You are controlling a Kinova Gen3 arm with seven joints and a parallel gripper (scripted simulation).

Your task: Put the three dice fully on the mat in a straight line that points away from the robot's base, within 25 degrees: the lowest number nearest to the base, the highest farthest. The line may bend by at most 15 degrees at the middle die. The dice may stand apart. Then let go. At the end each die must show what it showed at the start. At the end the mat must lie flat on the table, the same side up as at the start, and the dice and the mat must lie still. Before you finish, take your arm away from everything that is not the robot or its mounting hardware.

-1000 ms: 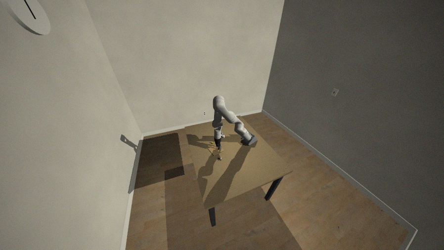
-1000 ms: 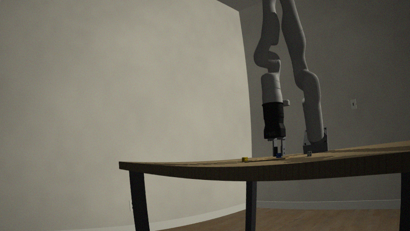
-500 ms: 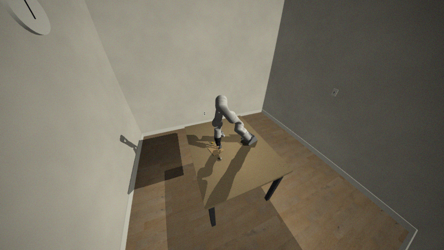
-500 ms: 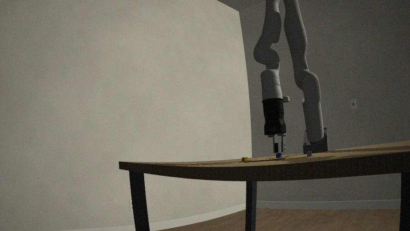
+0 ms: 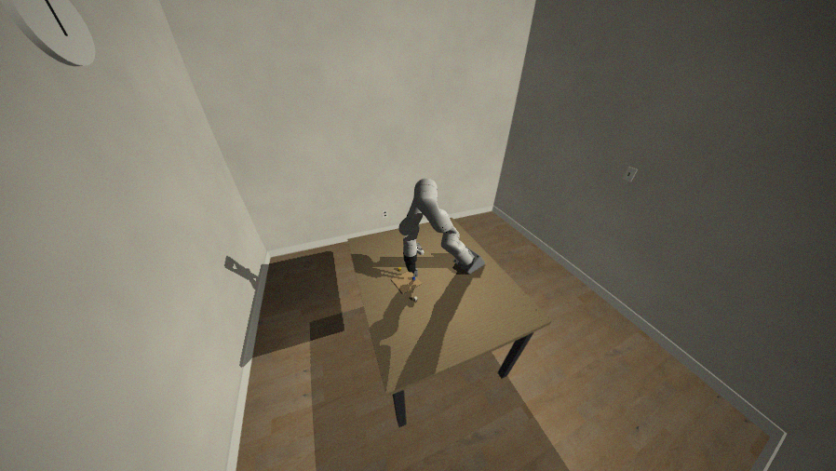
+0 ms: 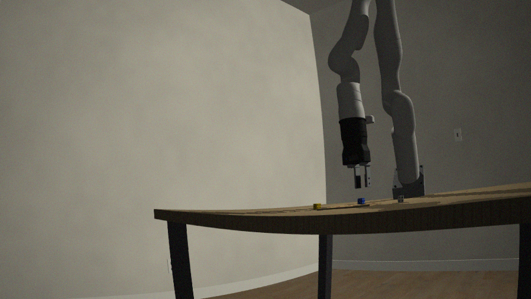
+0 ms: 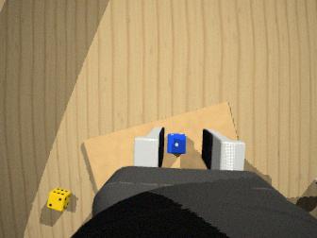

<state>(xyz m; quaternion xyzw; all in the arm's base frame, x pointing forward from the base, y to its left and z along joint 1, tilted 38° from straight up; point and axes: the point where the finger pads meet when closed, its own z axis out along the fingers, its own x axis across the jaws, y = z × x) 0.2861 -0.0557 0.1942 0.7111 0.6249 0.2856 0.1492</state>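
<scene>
My hand is 50 mm above the blue die and 10 mm short of it. Round my hand: white die 140 mm to the left, 60 mm below, 50 mm ahead; then tan mat 60 mm below, 50 mm ahead, 10 mm to the right; then yellow die 120 mm to the right, 60 mm below, 60 mm ahead.
</scene>
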